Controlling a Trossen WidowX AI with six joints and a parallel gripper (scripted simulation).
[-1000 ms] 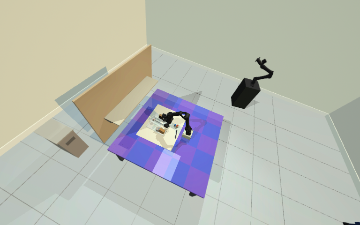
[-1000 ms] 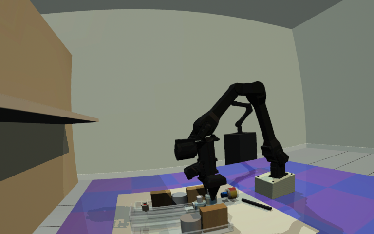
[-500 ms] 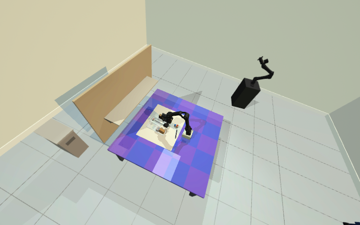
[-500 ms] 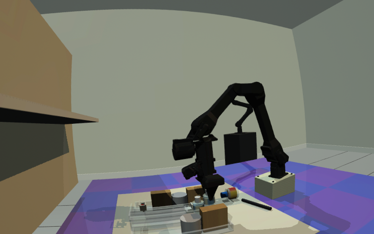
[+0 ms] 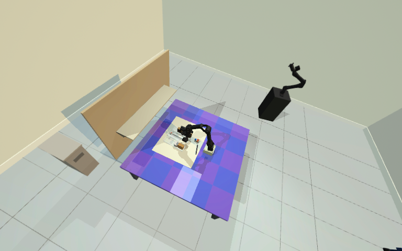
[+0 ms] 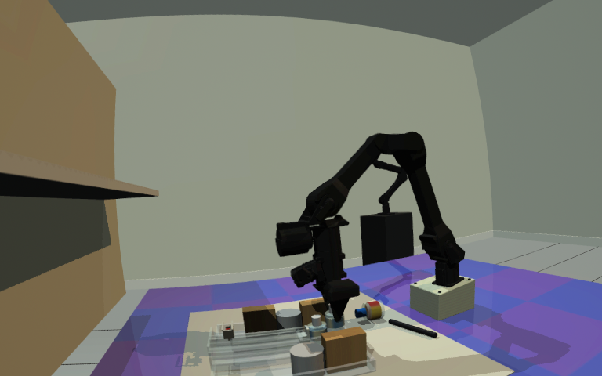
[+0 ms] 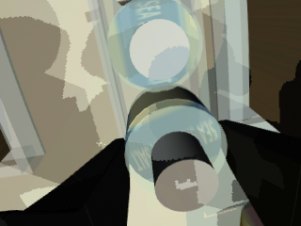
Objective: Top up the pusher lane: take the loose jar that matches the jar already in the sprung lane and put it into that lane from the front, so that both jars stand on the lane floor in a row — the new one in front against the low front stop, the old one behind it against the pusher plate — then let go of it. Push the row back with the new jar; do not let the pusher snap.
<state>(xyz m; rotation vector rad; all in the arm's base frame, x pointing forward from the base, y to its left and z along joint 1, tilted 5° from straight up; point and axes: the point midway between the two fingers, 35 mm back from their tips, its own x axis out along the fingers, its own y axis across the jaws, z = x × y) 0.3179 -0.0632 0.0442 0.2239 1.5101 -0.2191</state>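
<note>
The clear lane rack is 150 mm ahead of my gripper tip, 40 mm below it and 20 mm to the right of it. Round my gripper tip: wooden shelf wall 610 mm ahead, 340 mm above, 130 mm to the right; then black rod 150 mm behind, 90 mm to the left, 50 mm below.
</note>
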